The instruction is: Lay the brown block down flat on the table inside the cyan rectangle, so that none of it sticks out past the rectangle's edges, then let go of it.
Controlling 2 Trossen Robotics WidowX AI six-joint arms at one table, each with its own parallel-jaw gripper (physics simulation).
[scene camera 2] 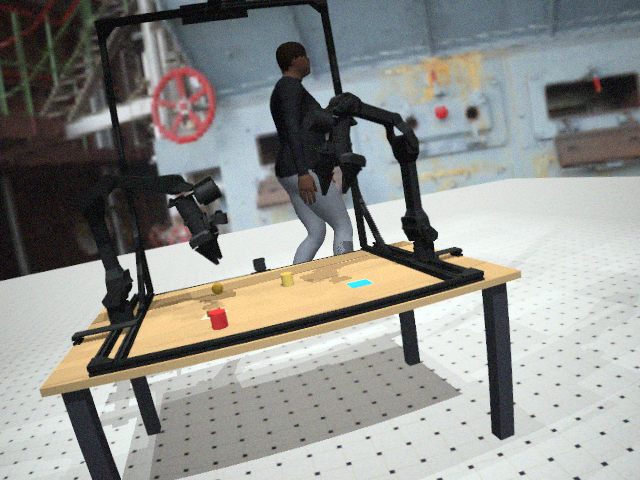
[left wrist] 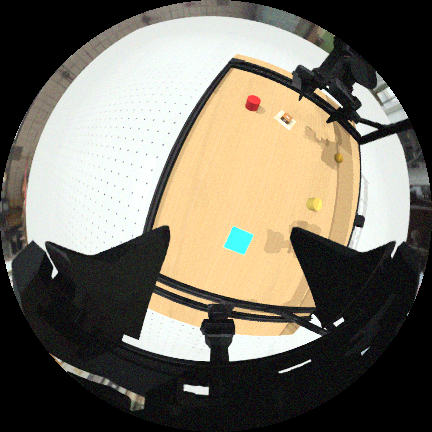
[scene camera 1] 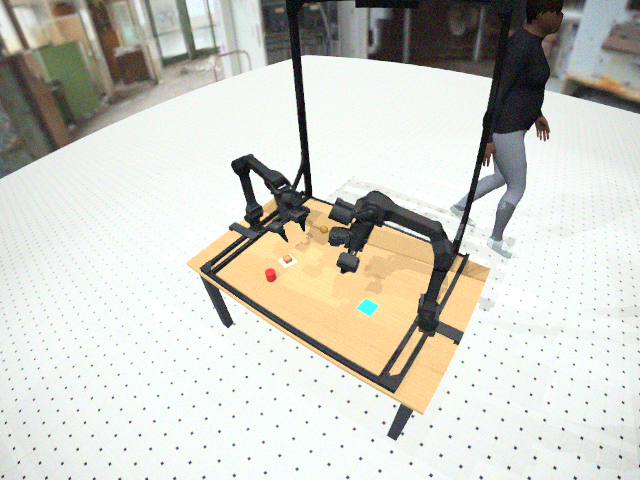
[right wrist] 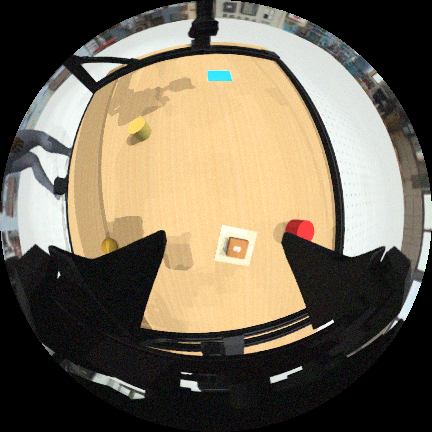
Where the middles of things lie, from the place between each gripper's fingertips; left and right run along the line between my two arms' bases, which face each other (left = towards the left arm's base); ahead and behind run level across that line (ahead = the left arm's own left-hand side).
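The pale square pad (right wrist: 225, 231) sits 28 cm lower than my left hand, 38 cm to the right of it and 7 cm behind it.
As for my right hand, it's 14 cm above that pad, 5 cm to the left of it and 3 cm short of it.
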